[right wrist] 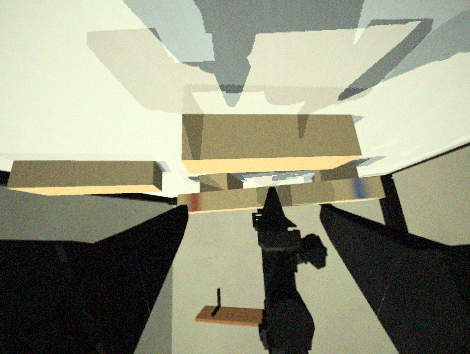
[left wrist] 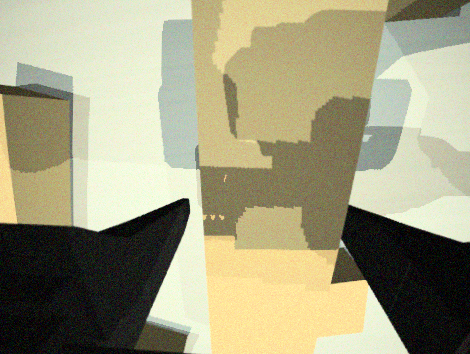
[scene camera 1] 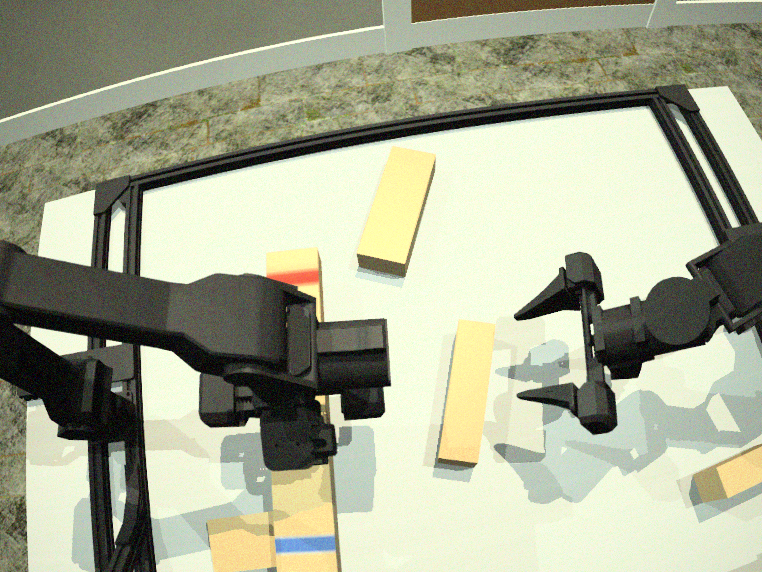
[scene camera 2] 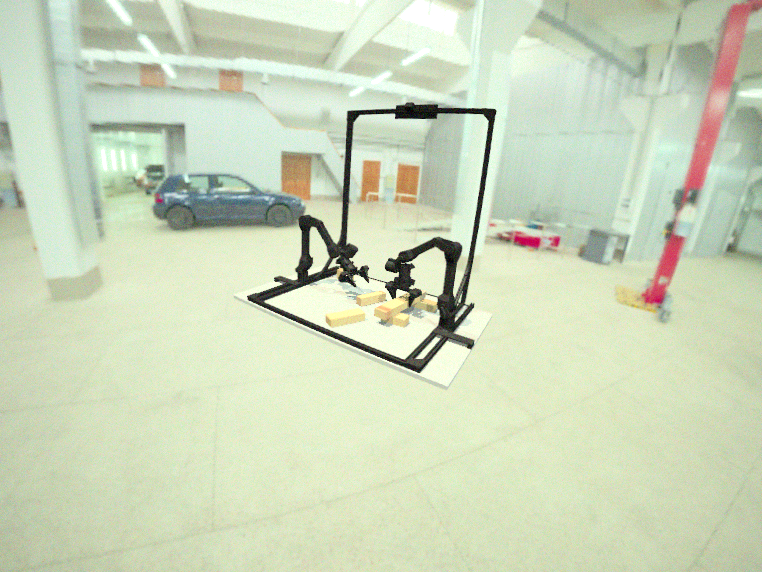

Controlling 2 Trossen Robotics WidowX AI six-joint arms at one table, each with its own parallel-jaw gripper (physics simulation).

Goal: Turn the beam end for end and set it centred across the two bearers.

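Pixels of known places: left gripper, fingertip midpoint: (right wrist: 270,191) (left wrist: 260,206); right gripper, fingertip midpoint: (right wrist: 253,211) (scene camera 1: 516,356) (scene camera 2: 362,284); left arm's base, origin of the base link: (scene camera 1: 111,418) (scene camera 2: 446,326); right arm's base, origin of the base link: (scene camera 2: 302,280).
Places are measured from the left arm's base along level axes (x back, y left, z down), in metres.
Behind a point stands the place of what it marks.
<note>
The long tan beam (scene camera 1: 304,486) {x -0.251, y -0.125, z -0.057 m} (scene camera 2: 389,308) {x -0.251, y 0.108, z -0.057 m} (left wrist: 285,115) {x -0.249, y -0.089, z -0.057 m} (right wrist: 240,199) {x -0.293, y 0.022, z -0.040 m} has a red stripe near its upper end and a blue stripe near its lower end in scene camera 1. It lies across two bearers, one bearer (scene camera 1: 240,543) {x -0.161, y -0.175, z -0.019 m} (scene camera 2: 425,304) {x -0.172, y -0.145, z -0.014 m} (right wrist: 340,171) {x -0.246, y -0.176, z 0.002 m} near the blue stripe, the other bearer (scene camera 2: 401,320) {x -0.186, y 0.101, z -0.013 m} (left wrist: 347,307) {x -0.189, y 0.067, z -0.019 m} (right wrist: 214,182) {x -0.294, y 0.074, z 0.000 m} toward the red end, hidden by the arm in scene camera 1. My left gripper (scene camera 2: 403,298) {x -0.258, y -0.035, z -0.025 m} (left wrist: 260,206) {x -0.258, y -0.035, z -0.025 m} is open, pointing down, its fingers on either side of the beam's middle. My right gripper (scene camera 1: 517,357) {x -0.499, y -0.032, z -0.070 m} (scene camera 2: 360,282) {x -0.499, y -0.032, z -0.070 m} is open and empty, right of the beam.
One loose block (scene camera 1: 397,209) {x -0.413, y 0.209, z -0.019 m} (scene camera 2: 345,317) {x -0.397, y 0.249, z -0.016 m} (right wrist: 85,175) {x -0.446, y 0.209, z -0.003 m} lies beyond the red end. Another block (scene camera 1: 466,394) {x -0.442, y -0.051, z -0.025 m} (scene camera 2: 371,298) {x -0.431, y -0.022, z -0.014 m} (right wrist: 270,137) {x -0.468, y -0.049, z -0.005 m} lies between the beam and my right gripper. A third block (scene camera 1: 735,477) {x -0.727, y -0.230, z -0.044 m} is at the lower right. A black frame (scene camera 1: 393,129) {x -0.437, y 0.362, z -0.001 m} edges the table.
</note>
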